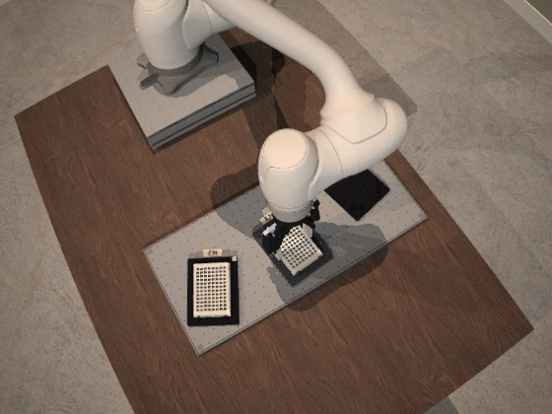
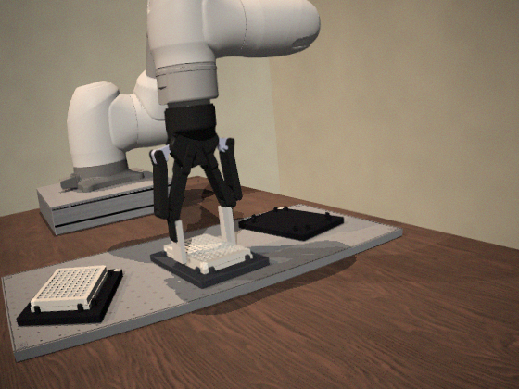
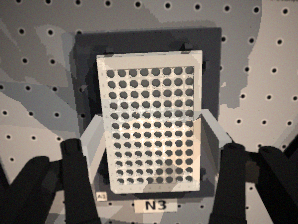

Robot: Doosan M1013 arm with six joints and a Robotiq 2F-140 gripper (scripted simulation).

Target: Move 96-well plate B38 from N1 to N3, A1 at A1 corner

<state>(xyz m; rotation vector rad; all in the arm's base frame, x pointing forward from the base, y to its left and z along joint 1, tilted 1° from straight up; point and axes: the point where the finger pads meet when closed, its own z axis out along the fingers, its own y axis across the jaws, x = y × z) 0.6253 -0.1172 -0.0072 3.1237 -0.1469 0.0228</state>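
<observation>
The white 96-well plate B38 lies 20 mm below my hand. Also, from my hand: N3 label: 100 mm behind, 10 mm to the left, 40 mm below; then N2 label: 120 mm behind, 150 mm to the right, 40 mm below; then dark grey landing nest N3: 40 mm below.
</observation>
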